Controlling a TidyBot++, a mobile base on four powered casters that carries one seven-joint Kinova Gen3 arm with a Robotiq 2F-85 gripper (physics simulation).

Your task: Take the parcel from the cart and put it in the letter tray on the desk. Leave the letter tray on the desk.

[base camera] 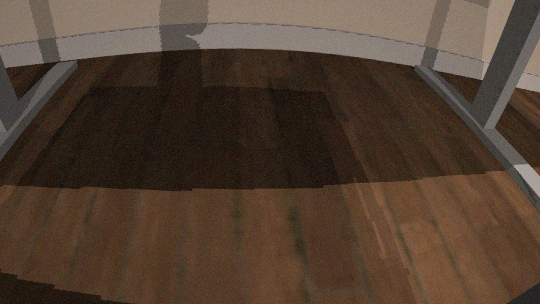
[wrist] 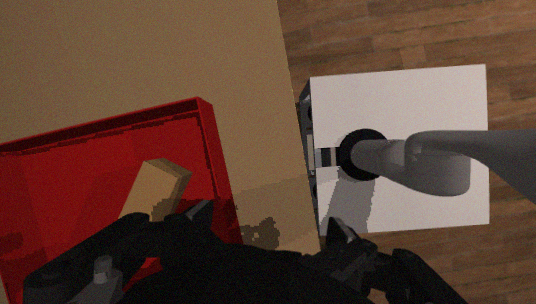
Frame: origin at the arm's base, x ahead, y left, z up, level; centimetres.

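Seen in the pictures: gripper, fingertip midpoint: (wrist: 269, 221); arm's base at its link origin: (wrist: 365, 154).
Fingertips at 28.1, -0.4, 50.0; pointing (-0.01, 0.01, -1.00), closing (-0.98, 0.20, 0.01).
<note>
Pixels of each thing's top centre, then the offset from my fingertips to it, as dx, dy, dz. Level surfaces: height alone.
- tan box-shaped parcel at its top centre: (wrist: 141, 212) +17.9, +2.3, -12.2
- red letter tray at its top centre: (wrist: 98, 218) +23.4, +2.6, -11.3
- tan desk at its surface level: dz -17.6
A tan box-shaped parcel (wrist: 152, 187) lies inside the red letter tray (wrist: 75, 170) on the tan desk (wrist: 240, 75) in the wrist view. Its lower end is hidden behind my gripper's left finger. My gripper (wrist: 269, 221) is open and empty, above the desk, with its fingertips over the tray's right side and the desk's right edge. The cart that the task names cannot be made out in either view.
My white-topped base (wrist: 400, 105) stands beside the desk's right edge, with the grey arm (wrist: 450, 150) rising from it. In the base camera view, grey desk legs (base camera: 505, 70) (base camera: 37, 97) stand at both sides, with a wall (base camera: 310, 15) behind.
</note>
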